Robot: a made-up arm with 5 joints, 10 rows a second.
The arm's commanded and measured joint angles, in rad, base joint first. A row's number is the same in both.
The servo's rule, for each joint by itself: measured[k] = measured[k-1] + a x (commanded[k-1-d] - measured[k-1]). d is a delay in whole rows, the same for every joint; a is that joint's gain. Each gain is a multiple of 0.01, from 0.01 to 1. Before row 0 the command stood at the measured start. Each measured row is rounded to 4 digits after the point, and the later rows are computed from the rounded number. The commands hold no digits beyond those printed.
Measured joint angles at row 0:
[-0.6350, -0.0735, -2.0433, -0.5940, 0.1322]
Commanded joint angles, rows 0 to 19:
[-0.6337, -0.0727, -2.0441, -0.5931, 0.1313]
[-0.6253, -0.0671, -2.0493, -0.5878, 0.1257]
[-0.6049, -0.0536, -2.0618, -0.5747, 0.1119]
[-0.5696, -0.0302, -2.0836, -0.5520, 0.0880]
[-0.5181, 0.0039, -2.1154, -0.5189, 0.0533]
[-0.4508, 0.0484, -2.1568, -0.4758, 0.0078]
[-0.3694, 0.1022, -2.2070, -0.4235, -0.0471]
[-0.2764, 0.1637, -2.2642, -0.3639, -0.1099]
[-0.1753, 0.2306, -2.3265, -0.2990, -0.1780]
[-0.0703, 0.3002, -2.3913, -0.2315, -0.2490]
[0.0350, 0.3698, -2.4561, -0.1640, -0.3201]
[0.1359, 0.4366, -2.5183, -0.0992, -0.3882]
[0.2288, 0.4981, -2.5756, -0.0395, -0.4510]
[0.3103, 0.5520, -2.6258, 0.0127, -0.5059]
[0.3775, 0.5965, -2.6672, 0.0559, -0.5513]
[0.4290, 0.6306, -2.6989, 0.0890, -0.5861]
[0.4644, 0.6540, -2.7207, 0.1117, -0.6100]
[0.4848, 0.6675, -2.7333, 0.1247, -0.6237]
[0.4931, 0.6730, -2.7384, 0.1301, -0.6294]
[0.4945, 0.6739, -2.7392, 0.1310, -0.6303]
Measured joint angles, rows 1 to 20:
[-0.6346, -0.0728, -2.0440, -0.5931, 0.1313]
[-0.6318, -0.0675, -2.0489, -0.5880, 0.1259]
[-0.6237, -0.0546, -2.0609, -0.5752, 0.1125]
[-0.6075, -0.0319, -2.0820, -0.5529, 0.0890]
[-0.5807, 0.0014, -2.1131, -0.5203, 0.0547]
[-0.5417, 0.0451, -2.1537, -0.4776, 0.0097]
[-0.4900, 0.0982, -2.2033, -0.4257, -0.0448]
[-0.4259, 0.1591, -2.2599, -0.3664, -0.1073]
[-0.3507, 0.2256, -2.3218, -0.3017, -0.1752]
[-0.2666, 0.2950, -2.3864, -0.2343, -0.2460]
[-0.1761, 0.3646, -2.4512, -0.1668, -0.3171]
[-0.0825, 0.4316, -2.5136, -0.1019, -0.3854]
[0.0109, 0.4934, -2.5713, -0.0420, -0.4484]
[0.1007, 0.5479, -2.6220, 0.0105, -0.5036]
[0.1837, 0.5931, -2.6640, 0.0541, -0.5494]
[0.2573, 0.6280, -2.6965, 0.0876, -0.5846]
[0.3194, 0.6522, -2.7190, 0.1107, -0.6090]
[0.3690, 0.6664, -2.7323, 0.1241, -0.6231]
[0.4062, 0.6725, -2.7380, 0.1299, -0.6291]
[0.4327, 0.6738, -2.7391, 0.1310, -0.6303]
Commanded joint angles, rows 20 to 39:
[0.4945, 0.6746, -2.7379, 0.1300, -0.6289]
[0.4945, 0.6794, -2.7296, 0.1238, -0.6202]
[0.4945, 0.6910, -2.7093, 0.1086, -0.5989]
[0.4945, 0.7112, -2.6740, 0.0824, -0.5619]
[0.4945, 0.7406, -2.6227, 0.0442, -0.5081]
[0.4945, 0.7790, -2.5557, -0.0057, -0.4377]
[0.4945, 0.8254, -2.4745, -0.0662, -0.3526]
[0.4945, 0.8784, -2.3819, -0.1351, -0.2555]
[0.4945, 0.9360, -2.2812, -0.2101, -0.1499]
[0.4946, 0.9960, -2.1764, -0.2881, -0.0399]
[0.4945, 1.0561, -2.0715, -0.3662, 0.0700]
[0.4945, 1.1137, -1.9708, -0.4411, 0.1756]
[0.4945, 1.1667, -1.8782, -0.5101, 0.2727]
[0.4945, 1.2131, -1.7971, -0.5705, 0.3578]
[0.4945, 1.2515, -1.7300, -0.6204, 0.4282]
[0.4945, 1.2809, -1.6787, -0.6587, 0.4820]
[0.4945, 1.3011, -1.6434, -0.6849, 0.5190]
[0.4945, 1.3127, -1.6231, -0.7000, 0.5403]
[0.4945, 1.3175, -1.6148, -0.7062, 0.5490]
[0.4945, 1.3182, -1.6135, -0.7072, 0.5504]
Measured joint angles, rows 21 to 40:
[0.4512, 0.6745, -2.7380, 0.1300, -0.6290]
[0.4642, 0.6791, -2.7302, 0.1240, -0.6206]
[0.4733, 0.6902, -2.7108, 0.1092, -0.5998]
[0.4797, 0.7097, -2.6766, 0.0835, -0.5634]
[0.4841, 0.7384, -2.6265, 0.0458, -0.5103]
[0.4872, 0.7762, -2.5607, -0.0036, -0.4406]
[0.4894, 0.8220, -2.4805, -0.0637, -0.3561]
[0.4909, 0.8745, -2.3888, -0.1322, -0.2595]
[0.4920, 0.9317, -2.2887, -0.2070, -0.1543]
[0.4928, 0.9915, -2.1843, -0.2849, -0.0445]
[0.4933, 1.0516, -2.0794, -0.3629, 0.0654]
[0.4937, 1.1094, -1.9784, -0.4380, 0.1712]
[0.4939, 1.1627, -1.8852, -0.5072, 0.2686]
[0.4941, 1.2096, -1.8033, -0.5680, 0.3542]
[0.4942, 1.2486, -1.7351, -0.6183, 0.4252]
[0.4943, 1.2786, -1.6826, -0.6571, 0.4797]
[0.4944, 1.2995, -1.6461, -0.6838, 0.5174]
[0.4944, 1.3118, -1.6247, -0.6994, 0.5394]
[0.4944, 1.3171, -1.6155, -0.7059, 0.5486]
[0.4944, 1.3181, -1.6136, -0.7071, 0.5503]

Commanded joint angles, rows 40 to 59:
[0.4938, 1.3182, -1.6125, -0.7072, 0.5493]
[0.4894, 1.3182, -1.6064, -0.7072, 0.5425]
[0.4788, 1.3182, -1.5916, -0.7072, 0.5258]
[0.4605, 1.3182, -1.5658, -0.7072, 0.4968]
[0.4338, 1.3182, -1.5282, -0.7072, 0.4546]
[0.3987, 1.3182, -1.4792, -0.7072, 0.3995]
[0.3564, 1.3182, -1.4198, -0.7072, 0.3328]
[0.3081, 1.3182, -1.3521, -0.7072, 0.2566]
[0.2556, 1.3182, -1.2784, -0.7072, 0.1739]
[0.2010, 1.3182, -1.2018, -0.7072, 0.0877]
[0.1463, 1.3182, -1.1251, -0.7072, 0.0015]
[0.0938, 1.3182, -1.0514, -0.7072, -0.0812]
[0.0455, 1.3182, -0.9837, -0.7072, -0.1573]
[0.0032, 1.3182, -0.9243, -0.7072, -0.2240]
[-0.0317, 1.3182, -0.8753, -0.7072, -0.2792]
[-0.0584, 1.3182, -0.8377, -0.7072, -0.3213]
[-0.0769, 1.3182, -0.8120, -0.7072, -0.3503]
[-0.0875, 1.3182, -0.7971, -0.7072, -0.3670]
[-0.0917, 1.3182, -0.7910, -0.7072, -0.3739]
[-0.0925, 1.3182, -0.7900, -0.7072, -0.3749]
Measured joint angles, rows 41 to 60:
[0.4942, 1.3182, -1.6126, -0.7072, 0.5493]
[0.4928, 1.3182, -1.6068, -0.7072, 0.5428]
[0.4886, 1.3182, -1.5927, -0.7072, 0.5265]
[0.4802, 1.3182, -1.5677, -0.7072, 0.4980]
[0.4663, 1.3182, -1.5310, -0.7072, 0.4563]
[0.4460, 1.3182, -1.4828, -0.7072, 0.4018]
[0.4191, 1.3182, -1.4242, -0.7072, 0.3356]
[0.3858, 1.3182, -1.3571, -0.7072, 0.2598]
[0.3467, 1.3182, -1.2839, -0.7072, 0.1773]
[0.3030, 1.3182, -1.2075, -0.7072, 0.0913]
[0.2560, 1.3182, -1.1309, -0.7072, 0.0051]
[0.2073, 1.3182, -1.0570, -0.7072, -0.0777]
[0.1588, 1.3182, -0.9888, -0.7072, -0.1541]
[0.1121, 1.3182, -0.9288, -0.7072, -0.2212]
[0.0690, 1.3182, -0.8790, -0.7072, -0.2769]
[0.0308, 1.3182, -0.8406, -0.7072, -0.3195]
[-0.0015, 1.3182, -0.8140, -0.7072, -0.3491]
[-0.0273, 1.3182, -0.7983, -0.7072, -0.3663]
[-0.0466, 1.3182, -0.7915, -0.7072, -0.3736]
[-0.0604, 1.3182, -0.7901, -0.7072, -0.3748]

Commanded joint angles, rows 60 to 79:
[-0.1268, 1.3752, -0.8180, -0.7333, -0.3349]
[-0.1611, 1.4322, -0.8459, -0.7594, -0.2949]
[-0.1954, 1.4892, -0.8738, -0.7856, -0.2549]
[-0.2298, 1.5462, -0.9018, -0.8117, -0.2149]
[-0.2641, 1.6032, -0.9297, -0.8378, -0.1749]
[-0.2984, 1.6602, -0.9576, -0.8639, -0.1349]
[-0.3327, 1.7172, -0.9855, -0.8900, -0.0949]
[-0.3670, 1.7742, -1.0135, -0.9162, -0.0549]
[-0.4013, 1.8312, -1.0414, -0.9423, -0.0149]
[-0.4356, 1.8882, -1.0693, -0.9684, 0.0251]
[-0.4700, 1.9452, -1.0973, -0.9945, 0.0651]
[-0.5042, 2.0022, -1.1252, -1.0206, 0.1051]
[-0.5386, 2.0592, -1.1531, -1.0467, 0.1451]
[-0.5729, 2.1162, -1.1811, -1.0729, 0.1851]
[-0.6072, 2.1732, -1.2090, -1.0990, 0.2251]
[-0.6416, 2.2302, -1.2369, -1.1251, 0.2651]
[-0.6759, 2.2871, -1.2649, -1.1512, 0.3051]
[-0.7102, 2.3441, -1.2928, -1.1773, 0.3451]
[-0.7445, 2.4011, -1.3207, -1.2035, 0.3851]
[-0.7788, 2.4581, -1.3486, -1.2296, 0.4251]
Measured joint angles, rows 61 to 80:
[-0.0803, 1.3712, -0.8160, -0.7323, -0.3365]
[-0.1045, 1.4279, -0.8438, -0.7583, -0.2966]
[-0.1318, 1.4849, -0.8717, -0.7845, -0.2566]
[-0.1612, 1.5419, -0.8997, -0.8106, -0.2166]
[-0.1921, 1.5989, -0.9276, -0.8367, -0.1766]
[-0.2240, 1.6559, -0.9555, -0.8628, -0.1366]
[-0.2566, 1.7129, -0.9834, -0.8889, -0.0966]
[-0.2897, 1.7699, -1.0114, -0.9151, -0.0566]
[-0.3232, 1.8269, -1.0393, -0.9412, -0.0166]
[-0.3569, 1.8839, -1.0672, -0.9673, 0.0234]
[-0.3908, 1.9409, -1.0952, -0.9934, 0.0634]
[-0.4248, 1.9979, -1.1231, -1.0195, 0.1034]
[-0.4589, 2.0549, -1.1510, -1.0456, 0.1434]
[-0.4931, 2.1119, -1.1790, -1.0718, 0.1834]
[-0.5273, 2.1689, -1.2069, -1.0979, 0.2234]
[-0.5616, 2.2259, -1.2348, -1.1240, 0.2634]
[-0.5959, 2.2828, -1.2628, -1.1501, 0.3034]
[-0.6302, 2.3398, -1.2907, -1.1762, 0.3434]
[-0.6645, 2.3968, -1.3186, -1.2024, 0.3834]
[-0.6988, 2.4538, -1.3465, -1.2285, 0.4234]

